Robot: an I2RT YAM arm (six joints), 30 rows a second.
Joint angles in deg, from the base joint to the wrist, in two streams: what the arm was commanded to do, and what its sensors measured. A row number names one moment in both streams.
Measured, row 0:
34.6 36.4 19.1 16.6 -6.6 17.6
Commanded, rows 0 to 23:
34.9 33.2 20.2 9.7 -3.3 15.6
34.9 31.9 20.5 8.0 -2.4 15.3
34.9 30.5 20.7 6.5 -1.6 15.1
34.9 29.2 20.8 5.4 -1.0 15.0
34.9 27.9 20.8 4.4 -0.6 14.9
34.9 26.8 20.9 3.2 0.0 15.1
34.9 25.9 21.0 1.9 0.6 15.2
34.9 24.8 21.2 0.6 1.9 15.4
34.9 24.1 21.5 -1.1 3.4 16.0
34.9 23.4 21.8 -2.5 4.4 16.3
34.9 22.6 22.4 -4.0 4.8 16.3
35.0 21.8 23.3 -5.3 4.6 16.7
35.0 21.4 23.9 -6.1 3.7 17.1
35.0 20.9 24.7 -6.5 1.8 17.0
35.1 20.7 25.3 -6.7 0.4 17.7
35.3 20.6 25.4 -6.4 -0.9 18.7
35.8 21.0 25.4 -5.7 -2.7 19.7
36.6 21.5 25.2 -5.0 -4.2 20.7
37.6 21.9 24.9 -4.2 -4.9 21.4
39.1 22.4 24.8 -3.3 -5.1 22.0
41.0 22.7 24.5 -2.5 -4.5 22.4
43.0 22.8 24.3 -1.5 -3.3 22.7
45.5 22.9 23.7 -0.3 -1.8 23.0
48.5 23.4 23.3 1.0 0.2 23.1
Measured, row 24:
43.2 22.9 24.0 -2.5 -1.8 21.0
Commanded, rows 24 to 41:
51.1 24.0 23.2 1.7 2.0 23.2
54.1 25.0 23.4 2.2 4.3 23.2
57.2 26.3 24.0 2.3 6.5 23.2
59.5 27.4 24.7 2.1 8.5 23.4
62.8 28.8 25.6 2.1 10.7 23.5
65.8 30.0 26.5 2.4 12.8 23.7
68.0 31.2 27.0 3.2 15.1 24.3
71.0 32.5 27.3 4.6 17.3 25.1
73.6 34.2 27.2 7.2 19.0 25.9
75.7 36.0 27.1 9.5 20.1 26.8
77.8 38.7 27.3 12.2 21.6 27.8
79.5 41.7 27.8 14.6 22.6 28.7
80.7 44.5 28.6 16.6 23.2 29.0
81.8 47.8 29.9 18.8 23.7 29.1
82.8 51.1 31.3 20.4 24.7 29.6
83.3 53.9 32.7 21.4 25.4 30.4
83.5 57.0 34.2 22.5 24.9 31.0
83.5 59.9 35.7 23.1 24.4 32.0
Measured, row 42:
82.9 55.0 31.7 15.9 21.1 28.7
